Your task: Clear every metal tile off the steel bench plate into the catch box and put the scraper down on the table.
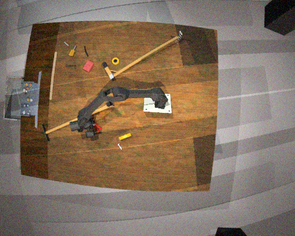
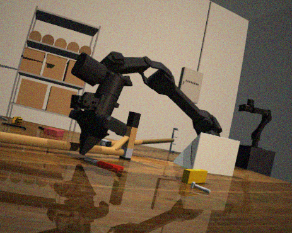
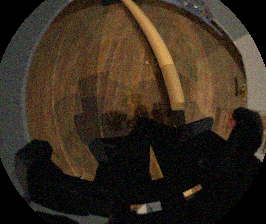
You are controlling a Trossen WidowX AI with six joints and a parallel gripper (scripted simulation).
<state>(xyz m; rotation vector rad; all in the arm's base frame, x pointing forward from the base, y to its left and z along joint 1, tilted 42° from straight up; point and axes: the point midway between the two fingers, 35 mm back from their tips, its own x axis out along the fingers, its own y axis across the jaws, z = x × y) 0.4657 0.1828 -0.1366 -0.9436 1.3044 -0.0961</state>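
Now: the red-handled tool 50 mm behind my gripper tip, 10 mm to the left of it and 10 mm below it. From my gripper tip the other things lie so: red block 100 mm ahead, 410 mm to the right; then yellow block 280 mm behind, 30 mm to the left, 10 mm above; then long scraper 100 mm ahead, 10 mm to the right, 50 mm above.
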